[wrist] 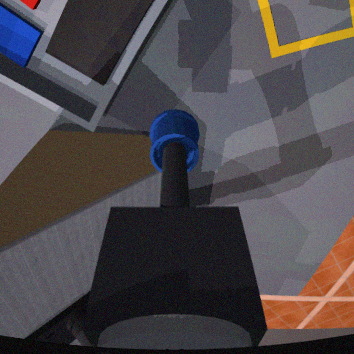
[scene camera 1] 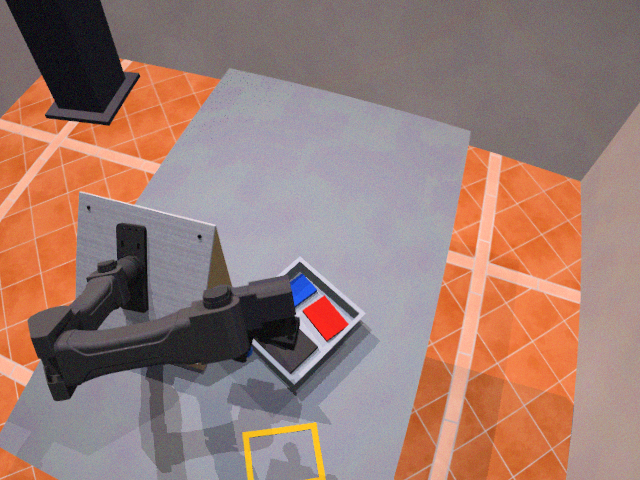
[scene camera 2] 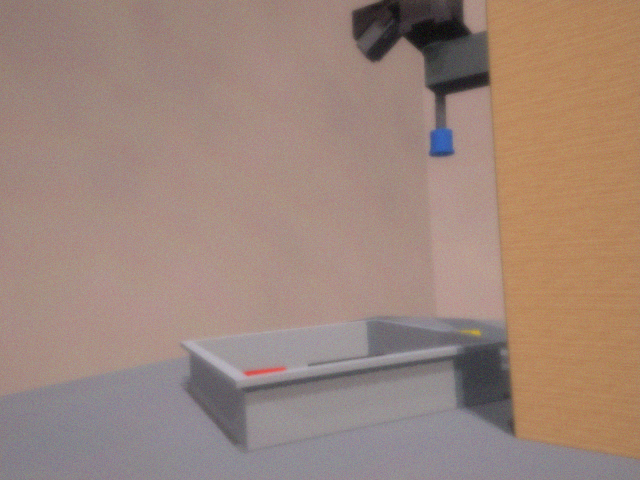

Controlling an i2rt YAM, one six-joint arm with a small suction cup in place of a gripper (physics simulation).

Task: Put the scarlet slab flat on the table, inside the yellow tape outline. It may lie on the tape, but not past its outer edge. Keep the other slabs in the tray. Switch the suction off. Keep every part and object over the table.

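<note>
The scarlet slab lies flat in a compartment of the grey tray. A blue slab and a larger dark brown slab lie in other compartments. The arm partly covers both in scene view 1. The yellow tape outline is on the table at the bottom of scene view 1, partly cut off. My blue suction cup points down, high above the table beside the tray, with nothing on it.
The arm's mounting block stands close to the tray, with a grey metal face and wooden sides. A black column stands beyond the table at the upper left. The tiled floor lies past the table edges.
</note>
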